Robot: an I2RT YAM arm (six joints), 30 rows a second.
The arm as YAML. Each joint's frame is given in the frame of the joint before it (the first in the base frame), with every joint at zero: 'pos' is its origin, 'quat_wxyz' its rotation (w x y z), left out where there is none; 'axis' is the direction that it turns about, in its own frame. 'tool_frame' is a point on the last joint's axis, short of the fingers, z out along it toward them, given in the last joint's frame.
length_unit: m
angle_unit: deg
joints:
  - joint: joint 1
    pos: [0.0, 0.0, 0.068]
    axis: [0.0, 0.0, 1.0]
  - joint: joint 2
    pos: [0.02, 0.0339, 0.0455]
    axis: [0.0, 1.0, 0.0]
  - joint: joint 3
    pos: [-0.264, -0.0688, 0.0]
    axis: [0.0, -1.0, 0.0]
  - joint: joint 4
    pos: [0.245, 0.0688, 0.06]
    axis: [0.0, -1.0, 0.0]
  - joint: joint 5
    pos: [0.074, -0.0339, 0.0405]
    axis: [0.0, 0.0, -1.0]
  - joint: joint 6
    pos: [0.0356, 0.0, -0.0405]
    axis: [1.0, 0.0, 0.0]
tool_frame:
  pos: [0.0, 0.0, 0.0]
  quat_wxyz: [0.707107, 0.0, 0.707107, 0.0]
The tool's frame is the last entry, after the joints.
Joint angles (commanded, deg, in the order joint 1, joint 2, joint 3, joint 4, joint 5, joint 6), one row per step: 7.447, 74.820, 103.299, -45.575, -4.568, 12.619; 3.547, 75.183, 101.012, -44.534, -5.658, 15.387; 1.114, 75.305, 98.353, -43.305, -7.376, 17.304; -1.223, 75.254, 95.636, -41.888, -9.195, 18.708; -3.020, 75.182, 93.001, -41.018, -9.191, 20.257; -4.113, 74.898, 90.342, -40.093, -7.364, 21.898; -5.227, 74.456, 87.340, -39.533, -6.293, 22.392; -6.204, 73.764, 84.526, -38.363, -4.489, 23.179; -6.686, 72.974, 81.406, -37.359, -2.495, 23.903
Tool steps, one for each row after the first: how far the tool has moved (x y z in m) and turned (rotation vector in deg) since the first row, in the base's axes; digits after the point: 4 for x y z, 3 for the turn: 0.0100, -0.0152, -0.0113, 2.768, 2.131, -3.709; 0.0175, -0.0246, -0.0235, 5.029, 4.034, -5.160; 0.0233, -0.0341, -0.0353, 6.951, 5.521, -6.288; 0.0278, -0.0426, -0.0478, 8.447, 7.344, -8.712; 0.0305, -0.0491, -0.0598, 9.393, 8.793, -12.194; 0.0318, -0.0551, -0.0738, 9.505, 10.668, -14.639; 0.0316, -0.0609, -0.0847, 9.635, 11.457, -17.656; 0.0306, -0.0644, -0.0975, 9.541, 12.610, -20.361
